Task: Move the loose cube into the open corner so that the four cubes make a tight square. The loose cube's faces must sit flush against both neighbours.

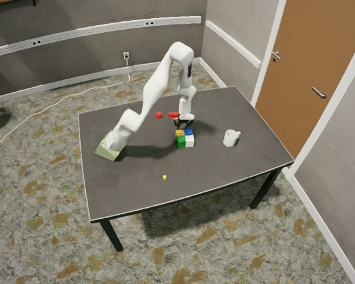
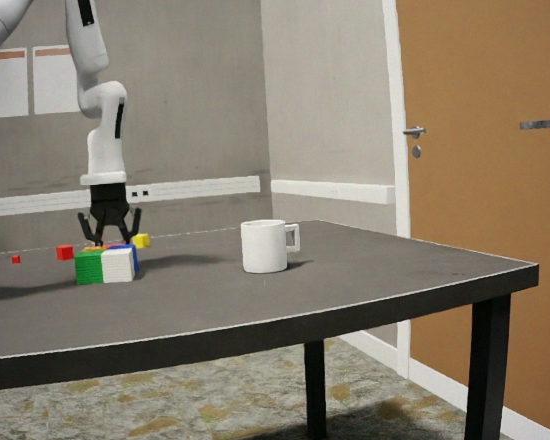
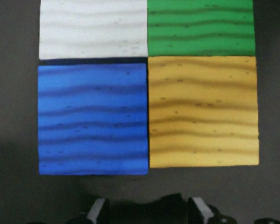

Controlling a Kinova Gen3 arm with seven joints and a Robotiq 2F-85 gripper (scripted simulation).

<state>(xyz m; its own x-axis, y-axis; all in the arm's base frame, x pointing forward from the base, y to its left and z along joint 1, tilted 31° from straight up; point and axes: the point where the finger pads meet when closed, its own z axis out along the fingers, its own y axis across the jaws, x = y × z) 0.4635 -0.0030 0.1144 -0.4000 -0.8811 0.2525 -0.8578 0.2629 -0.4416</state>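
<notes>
My hand is 6 cm to the left of the blue cube and 1 cm above it. From my hand the other things lie so: white mug (24 cm to the right, 22 cm ahead); then tiny yellow cube (30 cm behind, 27 cm to the right, 3 cm below); then red bar (16 cm to the left, 4 cm ahead, 2 cm below).
</notes>
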